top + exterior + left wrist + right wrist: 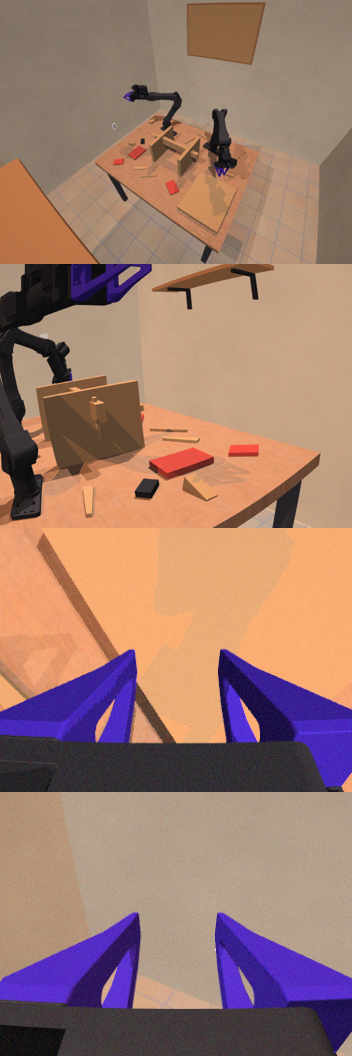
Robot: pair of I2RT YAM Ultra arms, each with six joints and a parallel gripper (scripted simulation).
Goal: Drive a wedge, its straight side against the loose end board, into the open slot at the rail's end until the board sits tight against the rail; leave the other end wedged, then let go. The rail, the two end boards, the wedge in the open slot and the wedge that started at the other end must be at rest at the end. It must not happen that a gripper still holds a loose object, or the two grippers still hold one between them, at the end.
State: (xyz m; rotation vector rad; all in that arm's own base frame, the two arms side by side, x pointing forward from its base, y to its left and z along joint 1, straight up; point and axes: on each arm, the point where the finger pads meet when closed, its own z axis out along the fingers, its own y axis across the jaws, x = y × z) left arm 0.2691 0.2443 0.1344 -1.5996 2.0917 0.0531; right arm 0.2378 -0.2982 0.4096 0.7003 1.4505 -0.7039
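Right now my left hand is 5 cm past the rail, 43 cm to the left of it and 1 cm below it. Round my left hand: black block 4 cm behind, 82 cm to the right, 13 cm below; then flat panel 15 cm ahead, 2 cm to the right, 12 cm below.
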